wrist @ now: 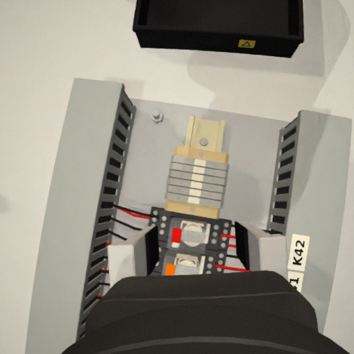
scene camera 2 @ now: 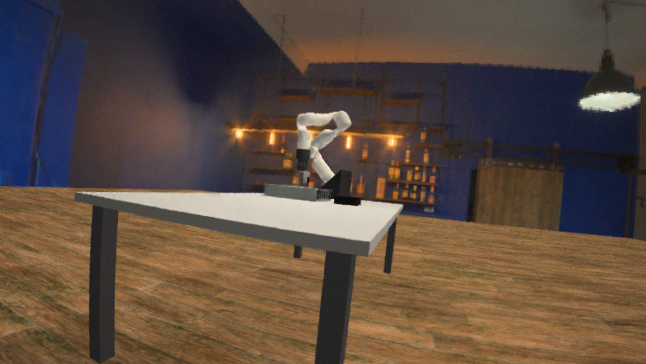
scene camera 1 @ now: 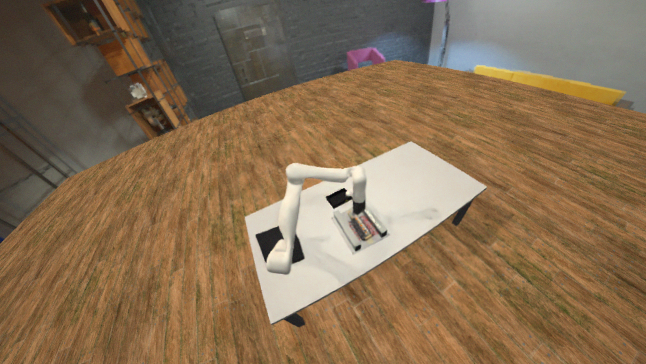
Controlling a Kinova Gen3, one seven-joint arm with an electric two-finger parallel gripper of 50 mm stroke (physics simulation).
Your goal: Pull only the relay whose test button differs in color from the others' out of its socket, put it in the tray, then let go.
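Seen in the pictures: gripper, fingertip midpoint: (scene camera 2: pixel 306 183) (scene camera 1: pixel 356 213); arm's base, link origin: (scene camera 2: pixel 332 182) (scene camera 1: pixel 283 247).
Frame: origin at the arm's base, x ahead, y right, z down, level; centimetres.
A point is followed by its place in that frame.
In the wrist view a relay with a red test button (wrist: pixel 192 234) sits in the black socket row, nearest the terminal blocks. Behind it, a relay with an orange test button (wrist: pixel 188 262) is partly hidden by the gripper body. Any further relays are hidden there. My gripper (wrist: pixel 196 240) (scene camera 2: pixel 306 178) @(y 4.5, x 49.4, z 2.4 cm) is open and empty, its fingers standing on either side of the row, around the level of these two relays. Their height above the sockets is hard to tell. The black tray (wrist: pixel 200 42) (scene camera 1: pixel 338 198) @(y -20.5, x 51.2, z 10.7 cm) (scene camera 2: pixel 347 201) @(y -20.2, x 59.2, z 9.3 cm) stands beyond the panel's end; no relay shows in its visible part.
Grey slotted wire ducts (wrist: pixel 82 200) (wrist: pixel 320 200) flank the sockets, with red and black wires running to them. Grey terminal blocks (wrist: pixel 197 182) sit on a rail (wrist: pixel 212 131) between the sockets and the tray's side. A K42 label (wrist: pixel 298 252) lies on the right duct.
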